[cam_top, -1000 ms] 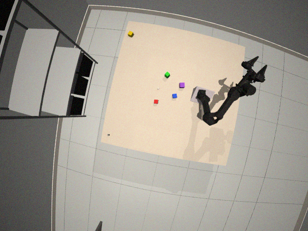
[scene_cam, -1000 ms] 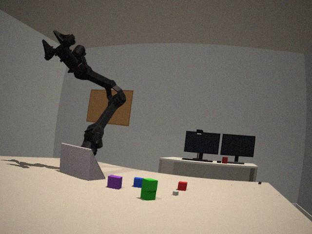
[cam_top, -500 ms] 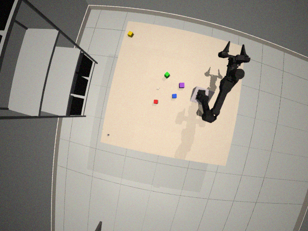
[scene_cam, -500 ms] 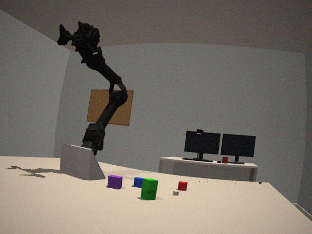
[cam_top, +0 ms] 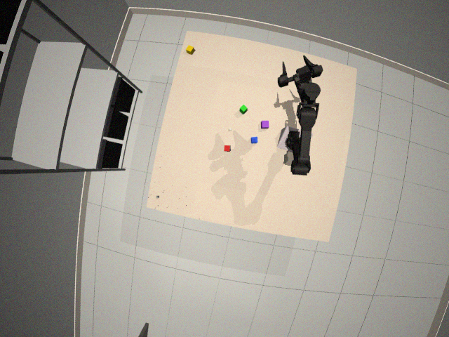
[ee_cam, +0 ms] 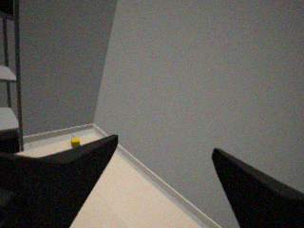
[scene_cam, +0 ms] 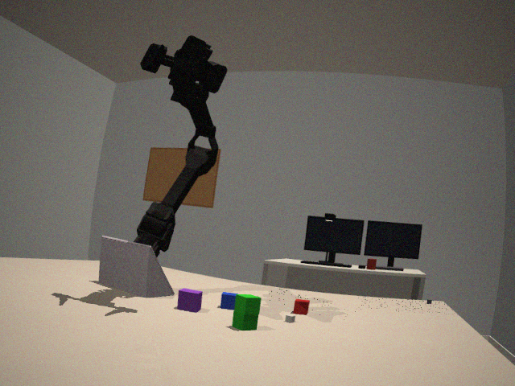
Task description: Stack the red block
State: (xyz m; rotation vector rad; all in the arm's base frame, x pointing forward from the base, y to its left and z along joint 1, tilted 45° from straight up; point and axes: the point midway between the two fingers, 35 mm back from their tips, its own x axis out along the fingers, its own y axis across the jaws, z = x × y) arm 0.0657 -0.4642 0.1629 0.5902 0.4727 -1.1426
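The red block is 25 cm ahead of my gripper tip, 36 cm to the left of it and 50 cm below it. The rest, counted from my gripper tip: small white cube 24 cm ahead, 23 cm to the left, 51 cm below; blue block 8 cm ahead, 29 cm to the left, 50 cm below; purple block 2 cm ahead, 19 cm to the left, 49 cm below.
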